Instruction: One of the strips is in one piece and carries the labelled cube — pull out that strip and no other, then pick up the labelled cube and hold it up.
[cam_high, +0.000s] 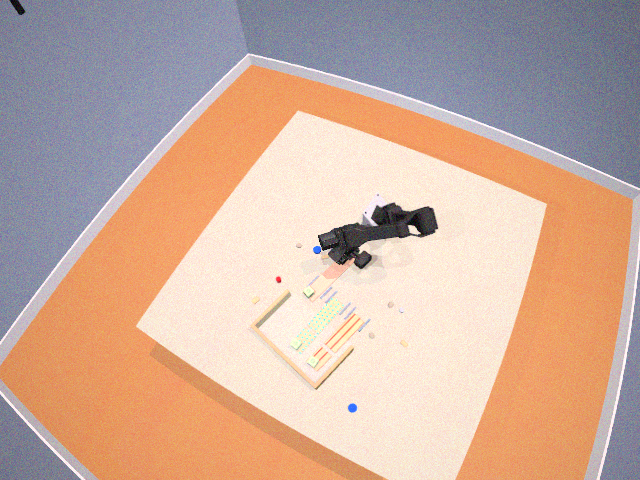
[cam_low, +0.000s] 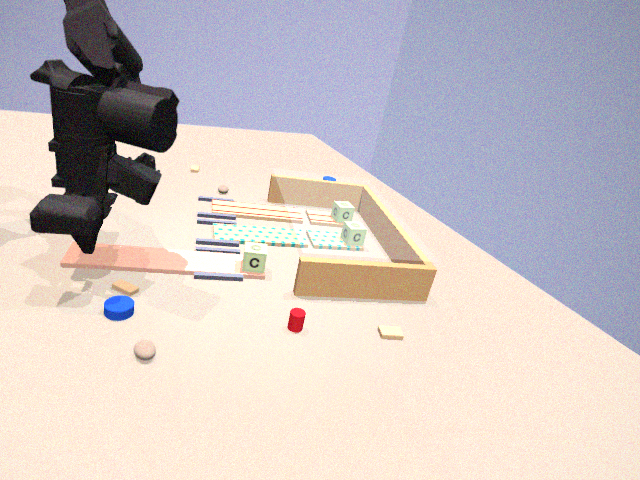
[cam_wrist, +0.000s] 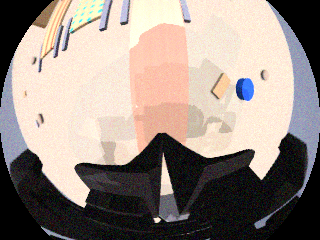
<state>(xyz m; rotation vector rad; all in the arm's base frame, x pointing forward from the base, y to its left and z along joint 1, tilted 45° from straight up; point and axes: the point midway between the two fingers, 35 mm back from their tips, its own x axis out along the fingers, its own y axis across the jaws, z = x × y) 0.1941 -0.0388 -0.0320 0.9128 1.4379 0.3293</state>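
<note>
Now: gripper tip 20 cm to the left of the red cylinder and 19 cm short of it.
</note>
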